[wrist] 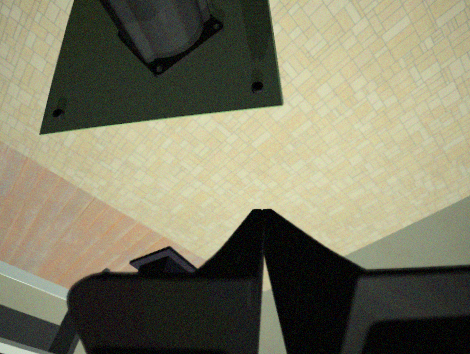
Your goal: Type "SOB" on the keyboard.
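Where they show: gripper, fingertip midpoint: (261,218); arm's base, link origin: (169,33).
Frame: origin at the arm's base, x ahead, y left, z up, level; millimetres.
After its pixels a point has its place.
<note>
My gripper (261,218) @[x 30, y -82, z 144 mm] is shut, with its black fingertips together and nothing between them. It shows at the lower middle of the wrist view, above the tan tiled surface. The keyboard does not show in this view, so I cannot tell where the gripper is relative to it.
The robot's dark green base plate (150,100) @[x -25, y -27, z 51 mm] lies at the upper left, with the grey cylindrical arm base (165,25) @[x 12, y 4, z 39 mm] on it. The tan tiled surface (350,140) @[x 124, y -305, z -185 mm] has edges at lower left and right. A reddish wooden floor (65,210) and a small dark object (167,257) show at lower left.
</note>
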